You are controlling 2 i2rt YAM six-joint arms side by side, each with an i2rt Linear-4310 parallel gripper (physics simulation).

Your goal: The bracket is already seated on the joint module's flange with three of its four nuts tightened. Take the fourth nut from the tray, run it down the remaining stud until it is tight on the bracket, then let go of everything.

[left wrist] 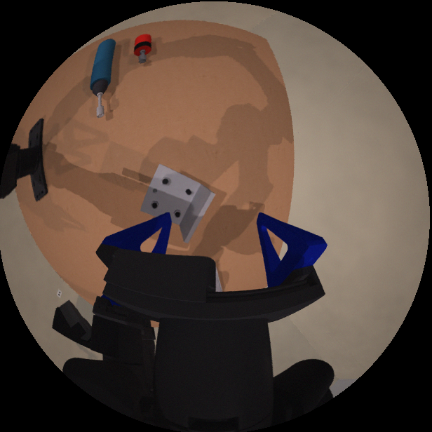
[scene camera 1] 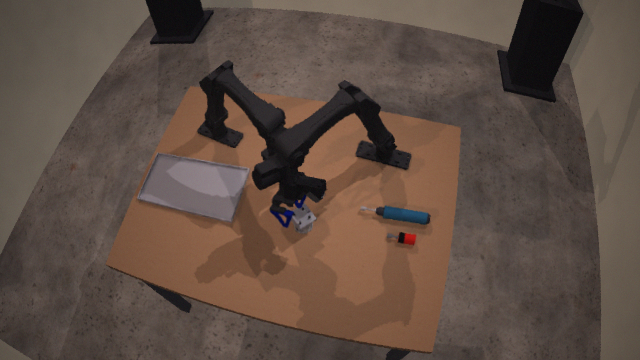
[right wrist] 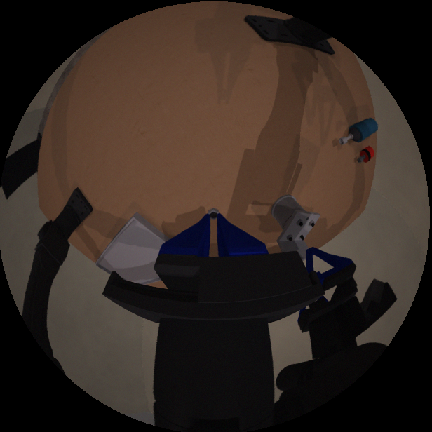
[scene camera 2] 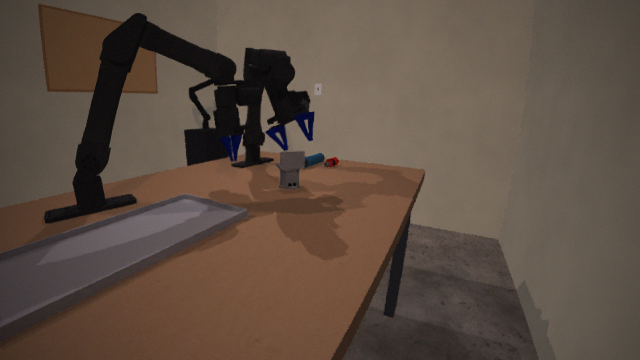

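Where they show: left gripper, fingertip midpoint: point(scene camera 1: 292, 217) point(scene camera 2: 298, 145); right gripper, fingertip midpoint: point(scene camera 2: 233, 161); left arm's base, link origin: point(scene camera 1: 383, 155) point(scene camera 2: 253, 163); right arm's base, link origin: point(scene camera 1: 219, 133) point(scene camera 2: 93, 208).
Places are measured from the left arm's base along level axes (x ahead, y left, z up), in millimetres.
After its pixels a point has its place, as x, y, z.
The grey bracket point(scene camera 1: 303, 216) @[350, -178, 67] point(scene camera 2: 292, 160) @[378, -205, 86] point(left wrist: 172, 190) sits on the upright joint module point(scene camera 1: 303, 229) @[376, -171, 27] point(scene camera 2: 289, 179) @[367, -206, 28] point(right wrist: 285, 206). Several dark stud or nut tops show on its face; which stud is bare I cannot tell. My right gripper point(scene camera 2: 233, 160) @[234, -298, 82] point(right wrist: 213, 217) is shut on a small nut point(right wrist: 213, 212) at its fingertips, above the table and to the left of the bracket in scene camera 2. The arms hide its fingers in scene camera 1. My left gripper point(scene camera 1: 293, 215) @[389, -194, 127] point(scene camera 2: 298, 144) @[389, -194, 127] point(left wrist: 213, 216) is open and empty, close above the bracket, with one fingertip over the bracket's edge in the left wrist view.
The grey tray point(scene camera 1: 190, 192) @[364, -628, 4] point(scene camera 2: 125, 235) @[316, -639, 4] lies at the left. A teal driver point(scene camera 1: 406, 215) @[235, 138, 39] point(left wrist: 103, 62) point(right wrist: 365, 129) and a short red driver point(scene camera 1: 409, 238) @[310, 168, 33] point(left wrist: 143, 42) point(right wrist: 367, 153) lie at the right in scene camera 1. The two arms overlap closely there.
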